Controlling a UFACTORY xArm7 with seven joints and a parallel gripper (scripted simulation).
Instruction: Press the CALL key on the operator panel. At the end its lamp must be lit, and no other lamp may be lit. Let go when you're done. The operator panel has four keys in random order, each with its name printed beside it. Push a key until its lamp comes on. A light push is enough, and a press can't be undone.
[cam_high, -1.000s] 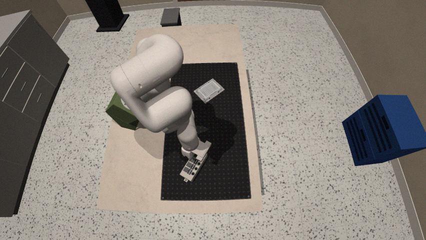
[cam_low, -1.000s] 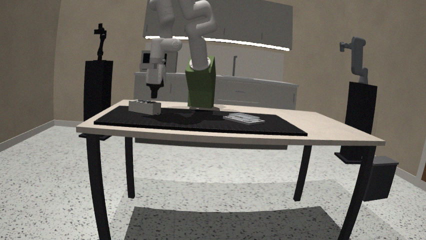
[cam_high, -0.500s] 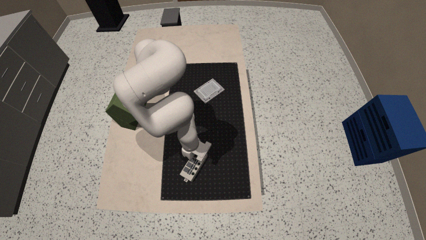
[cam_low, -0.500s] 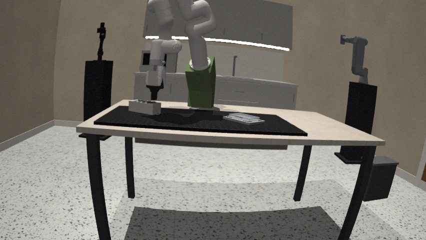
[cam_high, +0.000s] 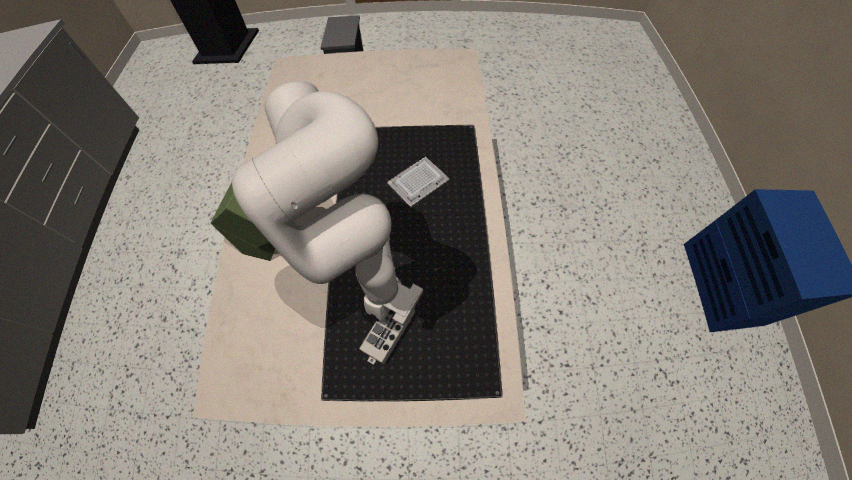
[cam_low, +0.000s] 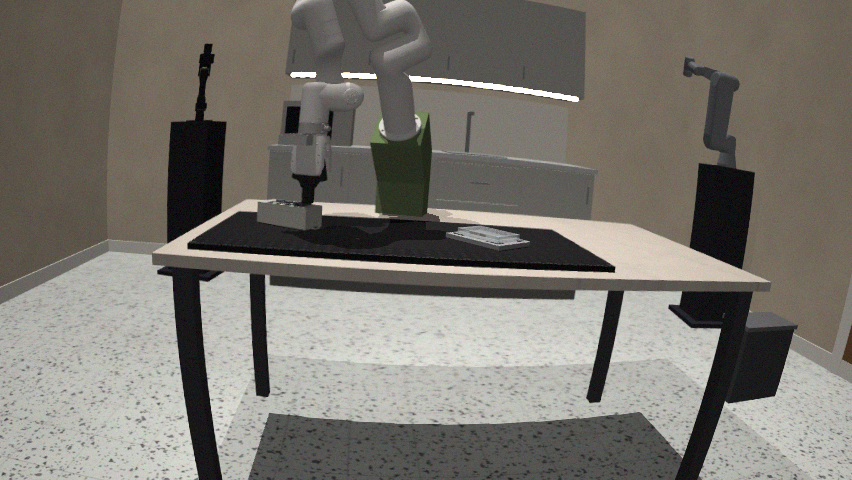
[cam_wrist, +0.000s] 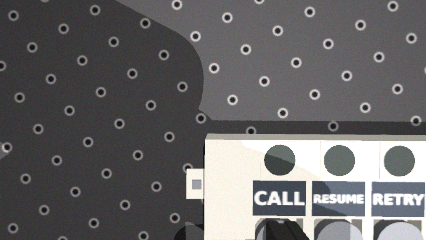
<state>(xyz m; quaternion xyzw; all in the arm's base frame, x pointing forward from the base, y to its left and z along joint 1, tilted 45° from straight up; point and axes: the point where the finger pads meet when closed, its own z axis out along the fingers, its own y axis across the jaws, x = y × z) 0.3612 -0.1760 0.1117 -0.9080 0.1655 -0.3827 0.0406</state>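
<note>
The white operator panel is 1 cm behind my hand, 4 cm to the right of it and 4 cm below it. The rest, counted from my hand: flat white well plate: 2 cm ahead, 44 cm to the left, 6 cm below.
</note>
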